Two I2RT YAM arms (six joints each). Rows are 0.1 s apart.
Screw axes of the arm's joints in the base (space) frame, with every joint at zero. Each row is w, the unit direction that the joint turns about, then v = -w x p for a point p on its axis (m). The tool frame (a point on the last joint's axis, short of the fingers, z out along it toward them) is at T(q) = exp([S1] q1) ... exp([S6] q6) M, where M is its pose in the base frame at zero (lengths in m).
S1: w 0 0 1 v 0.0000 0.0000 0.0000
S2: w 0 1 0 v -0.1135 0.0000 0.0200
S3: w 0 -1 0 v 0.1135 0.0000 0.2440
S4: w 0 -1 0 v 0.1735 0.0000 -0.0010
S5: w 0 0 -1 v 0.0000 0.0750 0.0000
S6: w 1 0 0 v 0.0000 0.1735 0.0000
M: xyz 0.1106 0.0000 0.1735 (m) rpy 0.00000 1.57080 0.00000 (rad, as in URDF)
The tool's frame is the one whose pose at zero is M.
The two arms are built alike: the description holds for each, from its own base.
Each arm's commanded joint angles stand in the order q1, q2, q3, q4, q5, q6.
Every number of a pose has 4 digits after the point. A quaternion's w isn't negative.
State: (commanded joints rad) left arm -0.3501 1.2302 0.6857 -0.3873 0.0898 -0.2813; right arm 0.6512 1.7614 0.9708 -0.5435 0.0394 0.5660
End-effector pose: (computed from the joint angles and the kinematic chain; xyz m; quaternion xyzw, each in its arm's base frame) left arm 0.2222 -0.0845 0.1989 0.0467 0.9474 -0.1379 0.2850; right arm 0.2480 0.1872 0.1343 -0.0400 0.9920 0.0514 0.1080
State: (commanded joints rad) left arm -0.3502 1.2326 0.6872 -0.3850 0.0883 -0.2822; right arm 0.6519 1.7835 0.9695 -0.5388 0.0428 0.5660
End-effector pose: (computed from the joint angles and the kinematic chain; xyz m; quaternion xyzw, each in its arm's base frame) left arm 0.2228 -0.0847 0.1990 0.0461 0.9472 -0.1376 0.2858; right arm 0.2484 0.1876 0.1276 -0.0403 0.9930 0.0448 0.1014
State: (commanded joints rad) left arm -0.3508 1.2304 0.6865 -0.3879 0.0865 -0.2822; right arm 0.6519 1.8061 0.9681 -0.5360 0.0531 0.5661
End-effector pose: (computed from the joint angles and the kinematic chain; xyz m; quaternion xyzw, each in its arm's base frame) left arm 0.2223 -0.0846 0.1990 0.0461 0.9475 -0.1367 0.2854; right arm 0.2487 0.1875 0.1208 -0.0401 0.9940 0.0345 0.0957
